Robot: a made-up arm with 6 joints. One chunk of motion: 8 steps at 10 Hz.
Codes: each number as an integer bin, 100 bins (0 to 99) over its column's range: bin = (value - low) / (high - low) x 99, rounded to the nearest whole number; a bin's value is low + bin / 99 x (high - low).
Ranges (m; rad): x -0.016..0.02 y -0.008..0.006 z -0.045..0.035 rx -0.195..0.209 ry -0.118..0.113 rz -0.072..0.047
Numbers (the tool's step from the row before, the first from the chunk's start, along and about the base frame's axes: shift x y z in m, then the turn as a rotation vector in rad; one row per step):
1: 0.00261 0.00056 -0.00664 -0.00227 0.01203 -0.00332
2: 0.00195 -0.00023 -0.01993 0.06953 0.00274 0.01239
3: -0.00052 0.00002 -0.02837 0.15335 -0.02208 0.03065
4: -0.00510 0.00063 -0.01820 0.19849 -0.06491 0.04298
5: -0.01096 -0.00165 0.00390 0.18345 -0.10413 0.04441
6: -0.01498 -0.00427 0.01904 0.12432 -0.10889 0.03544
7: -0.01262 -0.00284 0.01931 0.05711 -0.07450 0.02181
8: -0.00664 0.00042 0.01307 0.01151 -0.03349 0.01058
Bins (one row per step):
1: 51 61 47 47 56 57
2: 49 55 31 65 52 70
3: 43 57 21 85 41 85
4: 30 61 33 96 23 96
5: 14 45 61 93 6 97
6: 3 26 79 78 4 89
7: 9 36 80 62 19 78
8: 26 60 72 51 36 69

